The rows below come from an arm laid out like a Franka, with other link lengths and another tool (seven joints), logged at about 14 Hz.
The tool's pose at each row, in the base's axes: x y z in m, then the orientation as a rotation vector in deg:
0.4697, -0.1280, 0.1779, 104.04, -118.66, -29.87
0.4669, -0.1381, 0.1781, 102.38, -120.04, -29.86
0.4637, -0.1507, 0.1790, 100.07, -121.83, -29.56
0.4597, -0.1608, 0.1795, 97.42, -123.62, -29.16
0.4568, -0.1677, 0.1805, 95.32, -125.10, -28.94
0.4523, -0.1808, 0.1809, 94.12, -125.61, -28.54
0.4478, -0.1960, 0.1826, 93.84, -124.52, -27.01
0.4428, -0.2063, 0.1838, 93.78, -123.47, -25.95
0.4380, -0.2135, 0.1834, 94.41, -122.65, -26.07
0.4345, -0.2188, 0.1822, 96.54, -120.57, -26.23
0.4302, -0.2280, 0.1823, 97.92, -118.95, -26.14
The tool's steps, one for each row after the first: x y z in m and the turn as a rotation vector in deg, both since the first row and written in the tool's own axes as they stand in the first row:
0.0104, 0.0013, 0.0006, -0.04, -0.34, 1.48
0.0233, 0.0031, 0.0007, -0.02, -0.61, 3.53
0.0338, 0.0056, 0.0017, -0.09, -0.77, 5.81
0.0411, 0.0078, 0.0018, -0.12, -1.02, 7.61
0.0546, 0.0104, 0.0030, -0.21, -0.81, 8.59
0.0703, 0.0133, 0.0028, -0.33, 0.81, 8.68
0.0812, 0.0170, 0.0037, -0.51, 2.08, 8.57
0.0889, 0.0201, 0.0059, -0.74, 2.37, 7.90
0.0946, 0.0220, 0.0084, -1.00, 3.01, 5.87
0.1043, 0.0247, 0.0099, -1.22, 3.69, 4.49

